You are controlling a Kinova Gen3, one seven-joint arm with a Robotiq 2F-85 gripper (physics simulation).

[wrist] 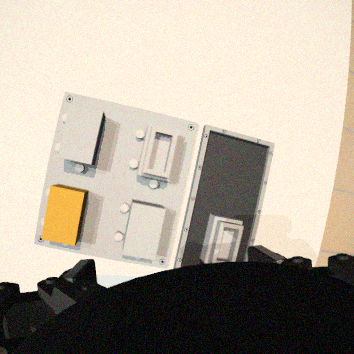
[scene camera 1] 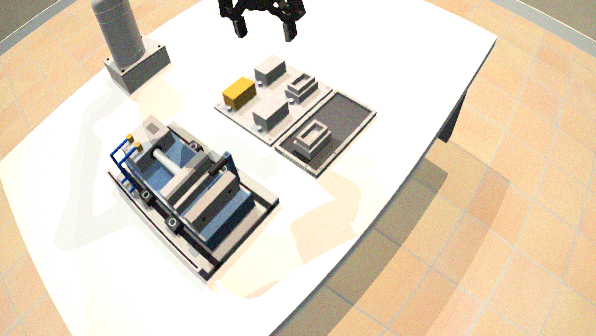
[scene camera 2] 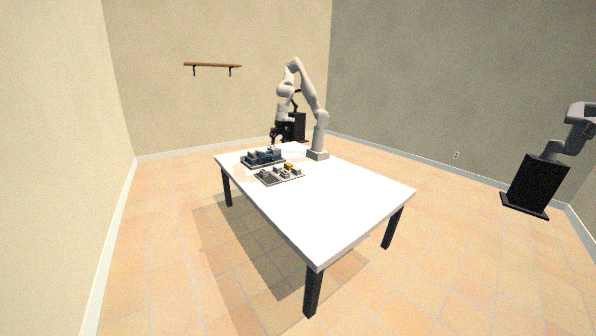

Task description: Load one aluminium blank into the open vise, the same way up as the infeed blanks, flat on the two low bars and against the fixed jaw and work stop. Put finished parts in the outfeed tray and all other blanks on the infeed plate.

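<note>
My gripper is open and empty, above the table beyond the infeed plate in scene view 1. On the plate lie two plain grey blocks, the far one and the near one, a yellow block, and a stepped grey part with a pocket. A pocketed part sits in the outfeed tray. The vise's moving jaw and fixed jaw stand apart, with no block between them.
A black rod on a blue post rises beside the jaws. Blue hoses with gold tops stand at the vise's left end. The arm base is on the white table. Low round pins rise beside the blocks.
</note>
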